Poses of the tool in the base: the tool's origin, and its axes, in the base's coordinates. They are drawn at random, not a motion.
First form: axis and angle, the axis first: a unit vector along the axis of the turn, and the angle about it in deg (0 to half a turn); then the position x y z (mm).
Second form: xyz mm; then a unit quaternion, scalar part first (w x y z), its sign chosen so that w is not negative. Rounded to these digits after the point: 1 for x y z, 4 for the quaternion.
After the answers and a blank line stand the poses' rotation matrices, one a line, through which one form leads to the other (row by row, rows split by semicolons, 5 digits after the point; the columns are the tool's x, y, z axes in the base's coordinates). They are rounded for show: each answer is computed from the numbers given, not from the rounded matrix.
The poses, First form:
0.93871, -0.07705, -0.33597, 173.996, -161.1, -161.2, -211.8
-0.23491, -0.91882, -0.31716, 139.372, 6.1, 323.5, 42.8
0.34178, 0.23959, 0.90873, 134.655, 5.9, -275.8, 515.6
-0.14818, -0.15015, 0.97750, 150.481, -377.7, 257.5, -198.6
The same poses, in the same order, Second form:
-161.1, -161.2, -211.8, 0.0524, 0.9374, -0.0769, -0.3355
6.1, 323.5, 42.8, 0.3472, -0.2203, -0.8617, -0.2974
5.9, -275.8, 515.6, 0.3855, 0.3154, 0.2211, 0.8385
-377.7, 257.5, -198.6, 0.2548, -0.1433, -0.1452, 0.9452

0.76302 -0.10912 -0.63709; -0.17940 -0.98267 -0.04656; -0.62097 0.14982 -0.76938
-0.66189 0.58617 -0.46724; 0.17313 0.72600 0.66554; 0.72933 0.35962 -0.58202
-0.50392 -0.50699 0.69931; 0.78586 -0.60509 0.12762; 0.35844 0.61387 0.70334
-0.82913 -0.44001 -0.34487; 0.52323 -0.82803 -0.20148; -0.19691 -0.34750 0.91677

